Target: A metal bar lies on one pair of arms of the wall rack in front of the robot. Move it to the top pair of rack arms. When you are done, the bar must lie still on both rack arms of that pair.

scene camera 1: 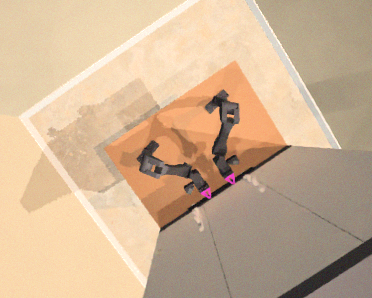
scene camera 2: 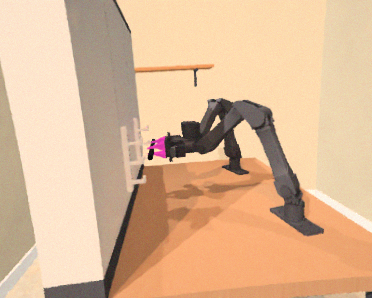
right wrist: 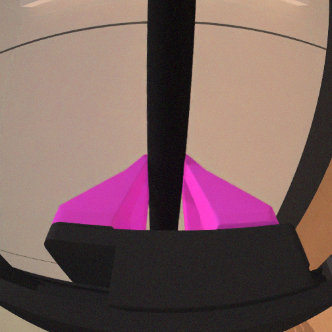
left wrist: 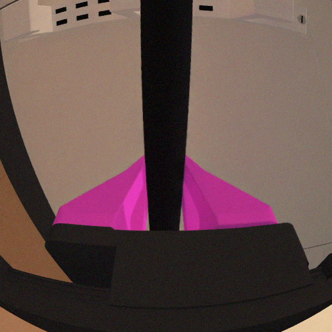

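The black metal bar (scene camera 1: 219,191) (scene camera 2: 150,154) (left wrist: 167,100) (right wrist: 171,90) hangs in the air in front of the wall rack, apart from its posts. My left gripper (scene camera 1: 231,182) (scene camera 2: 153,149) (left wrist: 164,163) and my right gripper (scene camera 1: 207,196) (right wrist: 165,163), both with magenta fingers, are shut on the bar, side by side. In scene camera 2 the grippers overlap. The pale wall rack (scene camera 2: 128,165) has two upright posts with short upturned arms at several heights. The far top rack arm (scene camera 2: 144,129) shows above the bar; the exact gap is hard to tell.
The grey wall panel (scene camera 1: 280,215) (scene camera 2: 95,125) stands behind the rack. An orange shelf (scene camera 2: 175,68) with a dark bracket (scene camera 2: 195,77) is farther back, higher than the grippers. The orange table (scene camera 1: 250,95) (scene camera 2: 230,250) lies below both arms.
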